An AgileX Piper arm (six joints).
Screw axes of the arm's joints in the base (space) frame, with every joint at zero. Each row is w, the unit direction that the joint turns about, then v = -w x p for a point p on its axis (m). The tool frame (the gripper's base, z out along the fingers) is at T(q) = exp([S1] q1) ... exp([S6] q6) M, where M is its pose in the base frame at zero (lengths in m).
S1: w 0 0 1 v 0 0 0
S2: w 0 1 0 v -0.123 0 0
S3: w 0 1 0 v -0.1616 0 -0.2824
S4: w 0.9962 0 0.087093 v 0 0.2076 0
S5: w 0 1 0 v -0.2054 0 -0.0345
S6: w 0.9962 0 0.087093 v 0 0.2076 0
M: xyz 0.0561 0 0.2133 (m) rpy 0 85.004 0 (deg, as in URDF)
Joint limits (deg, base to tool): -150..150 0..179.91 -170..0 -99.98..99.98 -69.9..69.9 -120..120
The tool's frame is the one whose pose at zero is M.
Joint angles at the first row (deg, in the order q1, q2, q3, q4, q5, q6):
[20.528, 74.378, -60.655, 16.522, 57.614, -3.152]
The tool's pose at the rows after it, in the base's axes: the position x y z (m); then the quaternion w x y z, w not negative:
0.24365, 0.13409, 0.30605, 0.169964, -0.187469, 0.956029, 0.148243
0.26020, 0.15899, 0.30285, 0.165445, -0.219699, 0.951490, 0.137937
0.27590, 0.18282, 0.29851, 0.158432, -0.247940, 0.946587, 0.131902
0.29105, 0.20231, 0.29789, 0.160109, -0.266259, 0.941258, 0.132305
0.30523, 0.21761, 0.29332, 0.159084, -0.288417, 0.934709, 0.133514
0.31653, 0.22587, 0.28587, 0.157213, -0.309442, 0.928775, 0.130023
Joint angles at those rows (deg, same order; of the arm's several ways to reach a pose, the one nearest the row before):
[25.071, 80.413, -65.806, 13.722, 57.614, -2.155]
[28.460, 86.021, -70.980, 11.858, 57.615, -1.931]
[31.001, 91.561, -76.411, 10.881, 58.289, -2.322]
[32.480, 96.243, -82.001, 10.632, 58.915, -2.852]
[33.192, 100.550, -86.628, 11.049, 59.431, -4.915]
[33.270, 103.737, -89.411, 11.184, 59.563, -7.463]

